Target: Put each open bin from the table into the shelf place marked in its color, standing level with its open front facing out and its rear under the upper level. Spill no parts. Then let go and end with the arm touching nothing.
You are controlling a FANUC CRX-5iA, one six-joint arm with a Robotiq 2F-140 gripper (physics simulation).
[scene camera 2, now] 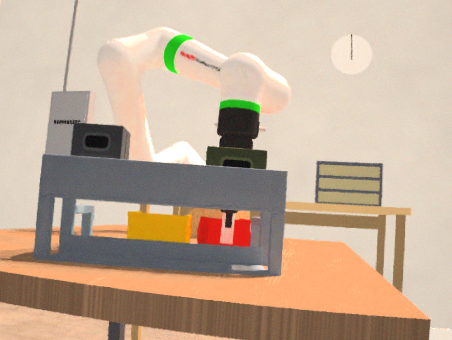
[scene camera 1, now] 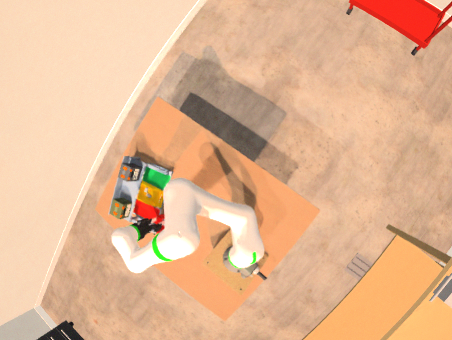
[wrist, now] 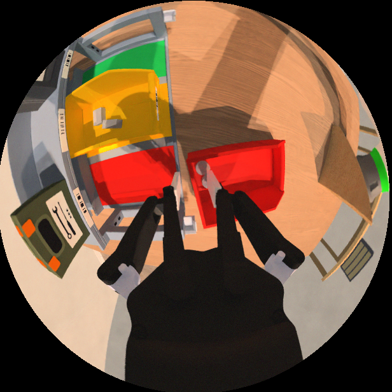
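Pixels of known places: gripper, between the fingertips: [scene camera 2: 225, 242] [scene camera 1: 160, 220]; arm's base, origin of its link: [scene camera 1: 236, 259].
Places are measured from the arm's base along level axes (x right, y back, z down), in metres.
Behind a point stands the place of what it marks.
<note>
The red bin [wrist: 255, 165] [scene camera 2: 206, 231] @[x -0.145, y -0.469, z 0.072 m] stands on the table outside the shelf, with two round grey parts at its shelf-side end. My gripper [wrist: 193, 178] [scene camera 2: 227, 234] @[x -0.195, y -0.476, z 0.093 m] is partly open and points down. In the wrist view one fingertip is inside the bin and the other outside, in the narrow gap beside the shelf [wrist: 40, 132] [scene camera 2: 165, 182] @[x -0.186, y -0.790, z -0.015 m], with the bin's end wall between them, not clamped. The red place [wrist: 132, 177] shows bare. The yellow bin [wrist: 132, 130] [scene camera 2: 159, 227] @[x -0.147, y -0.718, z 0.058 m] [scene camera 1: 150, 194] @[x -0.121, y -0.632, z 0.106 m] sits in the yellow place with grey parts inside. The green place [wrist: 137, 62] [scene camera 1: 156, 177] @[x -0.012, y -0.668, z 0.110 m] shows bare.
A green toolbox [wrist: 70, 220] [scene camera 2: 215, 156] @[x -0.243, y -0.732, z -0.064 m] [scene camera 1: 120, 208] @[x -0.236, y -0.662, z -0.081 m] and a dark grey toolbox [scene camera 2: 117, 140] @[x -0.088, y -0.779, z -0.080 m] [scene camera 1: 129, 172] @[x -0.021, y -0.730, z -0.103 m] stand on the shelf's upper level, near the wrist. The shelf's end frame [wrist: 157, 25] stands beyond the green place. The arm's base plate [scene camera 1: 217, 260] @[x -0.054, y -0.071, z -0.050 m] lies on the table.
</note>
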